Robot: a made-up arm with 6 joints. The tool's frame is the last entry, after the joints.
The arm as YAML. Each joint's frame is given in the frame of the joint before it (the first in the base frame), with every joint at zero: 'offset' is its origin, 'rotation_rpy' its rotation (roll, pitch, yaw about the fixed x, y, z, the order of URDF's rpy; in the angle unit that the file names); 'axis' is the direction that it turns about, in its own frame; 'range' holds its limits. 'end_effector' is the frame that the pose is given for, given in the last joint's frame.
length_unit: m
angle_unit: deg
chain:
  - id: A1
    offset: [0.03, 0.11, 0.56]
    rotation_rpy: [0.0, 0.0, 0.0]
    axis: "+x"
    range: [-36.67, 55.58]
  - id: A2
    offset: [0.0, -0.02, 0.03]
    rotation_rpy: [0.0, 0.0, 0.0]
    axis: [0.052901, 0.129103, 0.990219]
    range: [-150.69, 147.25]
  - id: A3
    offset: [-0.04, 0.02, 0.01]
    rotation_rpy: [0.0, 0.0, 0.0]
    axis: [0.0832, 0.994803, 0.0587]
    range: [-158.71, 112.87]
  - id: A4
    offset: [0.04, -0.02, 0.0]
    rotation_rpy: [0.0, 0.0, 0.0]
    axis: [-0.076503, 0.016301, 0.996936]
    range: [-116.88, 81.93]
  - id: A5
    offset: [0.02, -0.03, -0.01]
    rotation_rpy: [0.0, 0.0, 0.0]
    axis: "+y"
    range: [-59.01, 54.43]
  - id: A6
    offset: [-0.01, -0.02, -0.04]
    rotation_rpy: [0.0, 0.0, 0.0]
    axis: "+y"
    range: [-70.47, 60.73]
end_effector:
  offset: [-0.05, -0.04, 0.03]
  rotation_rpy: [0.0, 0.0, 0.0]
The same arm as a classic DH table. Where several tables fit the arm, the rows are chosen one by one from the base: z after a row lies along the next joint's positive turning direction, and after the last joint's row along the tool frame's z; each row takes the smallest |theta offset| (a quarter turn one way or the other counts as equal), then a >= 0, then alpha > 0; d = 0 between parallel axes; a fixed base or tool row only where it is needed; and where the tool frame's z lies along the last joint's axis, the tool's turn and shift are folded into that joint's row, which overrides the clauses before.
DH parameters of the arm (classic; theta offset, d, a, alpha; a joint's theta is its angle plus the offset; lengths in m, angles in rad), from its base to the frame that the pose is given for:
base (fixed): 1.5708 0.56 0.11 1.5708
A1: -0.1296 0.0286 -0.0237 -1.5179
A2: 1.4962 0.0346 0.0419 1.3787
A3: -0.1206 -0.0007 -0.0415 -1.5024
A4: 0.0878 -0.0138 -0.0192 1.5545
A5: -1.2492 0 0.0412 0
A6: 1.3258 -0.0898 0.05 -1.5708
tool (fixed): 3.1416 0.03 0 0
Joint limits (rad, base to tool): -0.64..0.9701 -2.63..2.57 -2.77..1.97 -2.0399..1.4299 -1.0299..0.95 -1.2299..1.0599

